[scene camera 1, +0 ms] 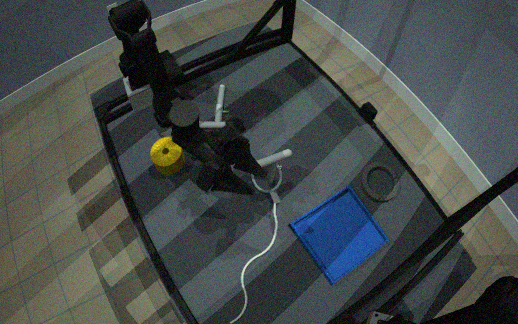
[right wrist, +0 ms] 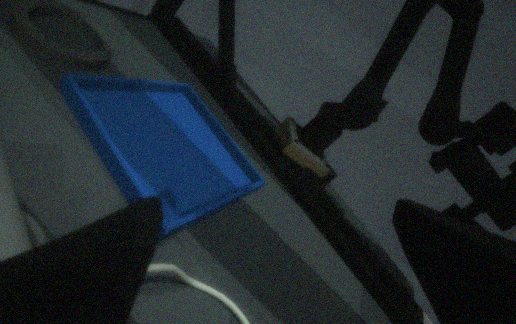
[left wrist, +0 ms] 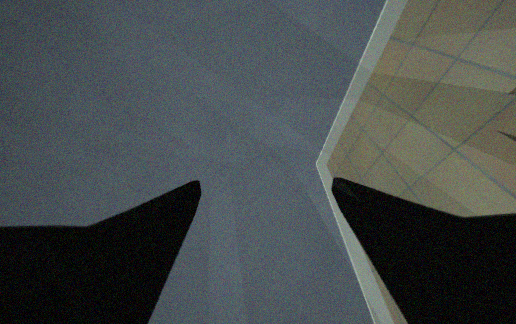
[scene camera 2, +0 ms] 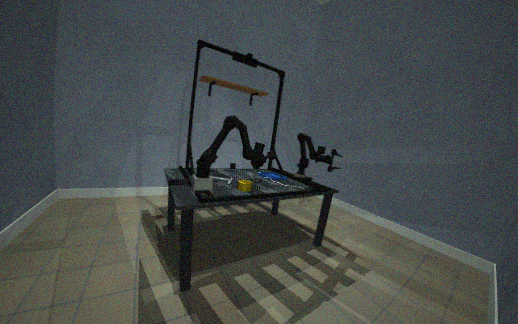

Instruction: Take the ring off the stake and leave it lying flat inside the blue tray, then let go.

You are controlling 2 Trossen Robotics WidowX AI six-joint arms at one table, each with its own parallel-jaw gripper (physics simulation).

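Where they show: left gripper, fingertip midpoint: (left wrist: 266, 185) (scene camera 2: 342, 162); right gripper, fingertip midpoint: (scene camera 1: 259, 184) (right wrist: 280, 210) (scene camera 2: 268, 161); left arm's base, origin of the base link: (right wrist: 309, 142) (scene camera 2: 300, 173); right arm's base, origin of the base link: (scene camera 1: 138, 80) (scene camera 2: 202, 176).
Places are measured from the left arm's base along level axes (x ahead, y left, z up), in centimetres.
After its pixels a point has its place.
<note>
A pale ring (scene camera 1: 281, 176) @(x 38.3, y -29.9, z 0.5 cm) with a small block and a white tail lies near a light grey rod (scene camera 1: 276, 157) @(x 40.5, y -31.0, z 6.6 cm), which appears to be the stake. Whether the ring encircles it is hidden by my right gripper. My right gripper (scene camera 1: 262, 185) @(x 40.7, y -21.2, z 11.5 cm) (scene camera 2: 256, 169) (right wrist: 280, 210) @(x 40.7, y -21.2, z 11.5 cm) is open and empty, its fingertips low over the pale ring in scene camera 1. The blue tray (scene camera 1: 345, 240) @(x 17.3, y -21.4, z -4.0 cm) (scene camera 2: 272, 176) @(x 18.7, y -22.1, z -4.1 cm) (right wrist: 165, 135) @(x 18.3, y -23.9, z -4.0 cm) lies below and right of it there, with nothing inside. My left gripper (scene camera 2: 340, 162) @(x 15.3, y 33.4, z 18.3 cm) (left wrist: 266, 185) @(x 15.3, y 33.4, z 18.3 cm) is open and empty, pointing away from the table.
A yellow cylinder (scene camera 1: 167, 156) @(x 67.6, y -24.1, z 0.3 cm) (scene camera 2: 245, 185) @(x 72.8, y -23.2, z -0.8 cm) stands left of my right gripper. A light grey T-shaped piece (scene camera 1: 219, 105) @(x 63.2, y -46.5, z -2.7 cm) lies behind it. A dark flat ring (scene camera 1: 365, 184) @(x 16.3, y -38.1, z -3.2 cm) (right wrist: 102, 57) @(x 12.9, y -35.5, z -3.2 cm) lies beside the tray. The white tail (scene camera 1: 243, 280) @(x 37.2, y -3.1, z -4.1 cm) (right wrist: 210, 290) @(x 34.7, y -14.6, z -4.1 cm) runs over the table. A black frame (scene camera 1: 287, 22) @(x 55.7, y -85.6, z 5.7 cm) (scene camera 2: 191, 115) @(x 57.1, y -85.4, z 39.5 cm) rises at the table's edge.
</note>
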